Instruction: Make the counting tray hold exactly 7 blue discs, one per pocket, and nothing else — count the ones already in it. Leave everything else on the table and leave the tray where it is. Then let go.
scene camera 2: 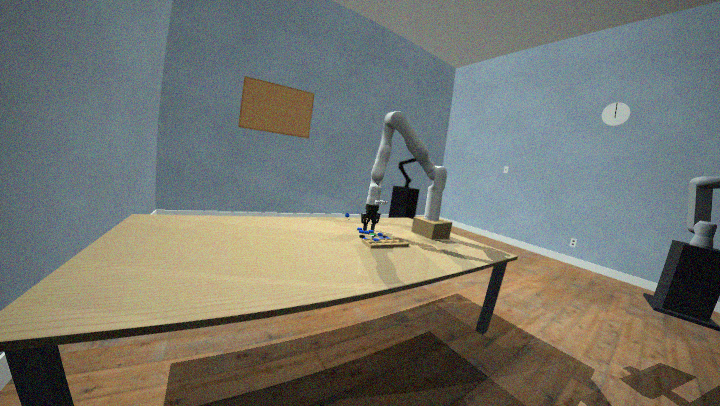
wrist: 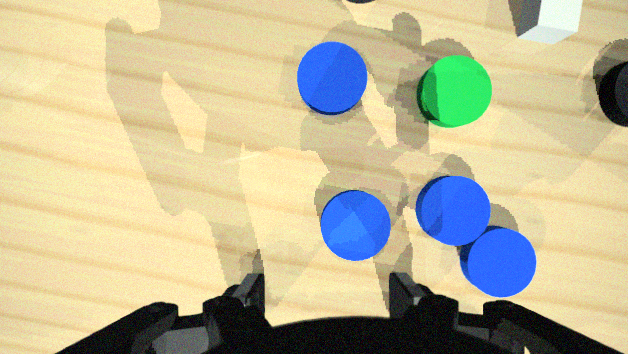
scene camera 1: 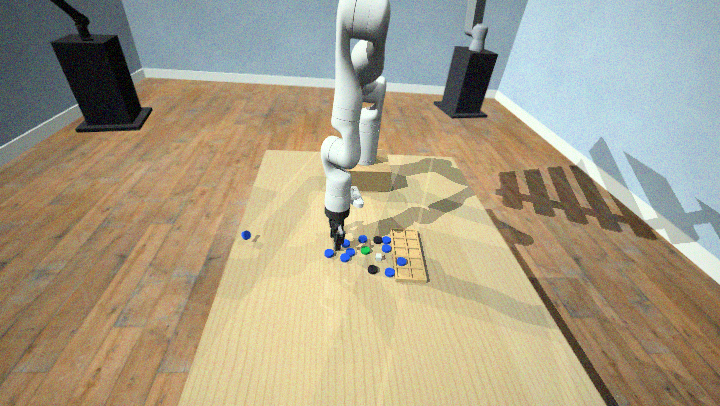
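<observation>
The counting tray has two columns of pockets; one blue disc lies in a left-column pocket. Three more blue discs lie just left of the tray, beside its edge. My gripper is open and empty, low over the left cluster. In the wrist view a blue disc lies beyond the fingertips; two touching blue discs lie to its right. Another blue disc lies farther up. A lone blue disc is far left, apparently tilted or off the table, its shadow beside it.
A green disc, a white cube and two black discs lie between the left cluster and the tray. Another blue disc is left of the fingers. The arm's base block stands behind.
</observation>
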